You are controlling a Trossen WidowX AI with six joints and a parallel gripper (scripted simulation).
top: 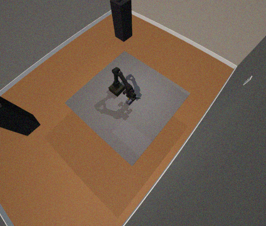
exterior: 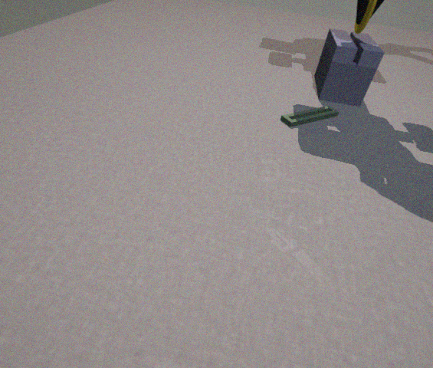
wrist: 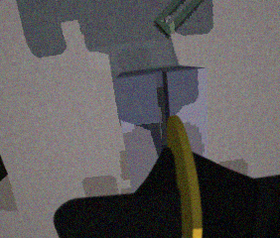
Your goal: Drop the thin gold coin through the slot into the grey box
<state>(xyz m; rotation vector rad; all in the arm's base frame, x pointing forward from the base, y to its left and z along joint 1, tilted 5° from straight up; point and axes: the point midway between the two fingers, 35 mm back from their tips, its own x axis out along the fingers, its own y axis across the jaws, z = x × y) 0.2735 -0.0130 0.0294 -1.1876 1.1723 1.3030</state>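
The gold coin is 2 cm above my gripper tip.
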